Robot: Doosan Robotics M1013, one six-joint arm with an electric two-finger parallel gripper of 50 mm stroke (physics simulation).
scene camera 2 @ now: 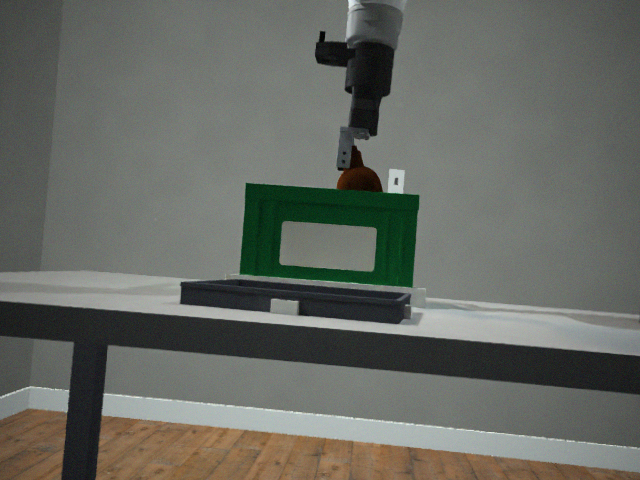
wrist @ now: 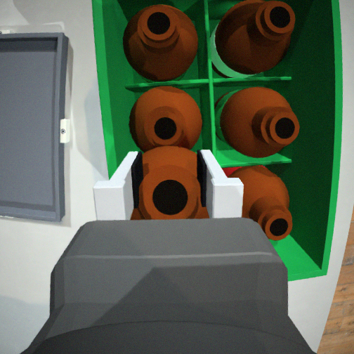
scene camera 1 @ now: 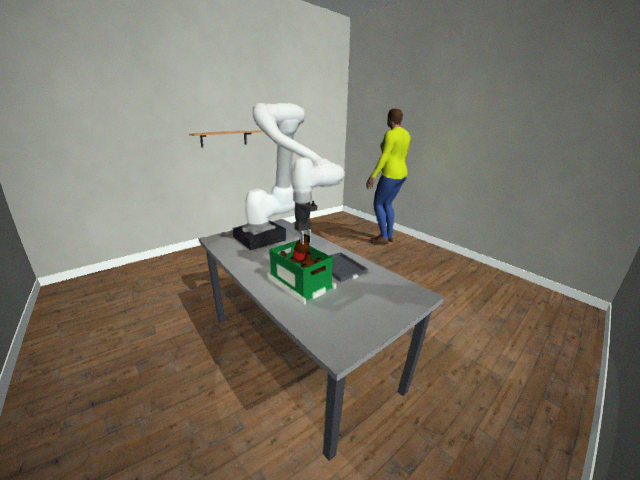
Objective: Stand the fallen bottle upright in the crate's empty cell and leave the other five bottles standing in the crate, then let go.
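My gripper is shut on the neck of a brown bottle. This bottle is near upright, its shoulder above the rim of the green crate. In the wrist view it is over the crate's near left cell; its base is hidden. The other five bottles stand in the crate's other cells: one at the far left, one at the far right, one at the middle left, one at the middle right, one at the near right.
A dark grey tray lies on the table beside the crate. White brackets sit around the crate's foot. A person in a yellow top stands on the floor behind the table. A wall shelf hangs behind the arm.
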